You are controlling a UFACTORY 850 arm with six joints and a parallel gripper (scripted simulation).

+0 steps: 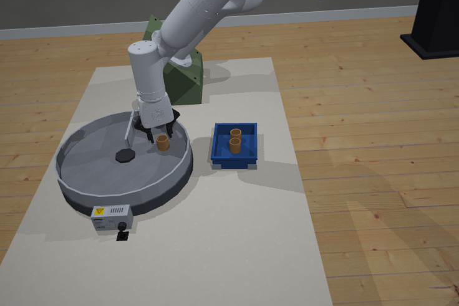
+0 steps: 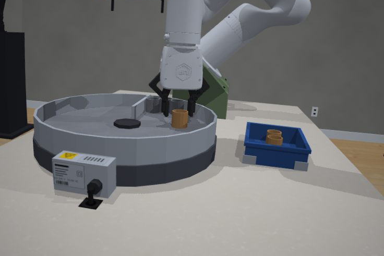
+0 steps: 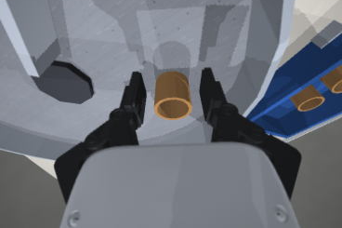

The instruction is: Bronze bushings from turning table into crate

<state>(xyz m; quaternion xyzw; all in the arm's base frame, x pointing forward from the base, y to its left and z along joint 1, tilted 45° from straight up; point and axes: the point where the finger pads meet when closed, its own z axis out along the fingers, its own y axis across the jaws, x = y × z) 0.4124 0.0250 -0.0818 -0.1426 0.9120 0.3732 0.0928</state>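
My hand is 240 mm to the right of the blue crate, 70 mm above it and 10 mm short of it. Round my hand: grey turning table 110 mm to the right, 50 mm ahead, 40 mm below.
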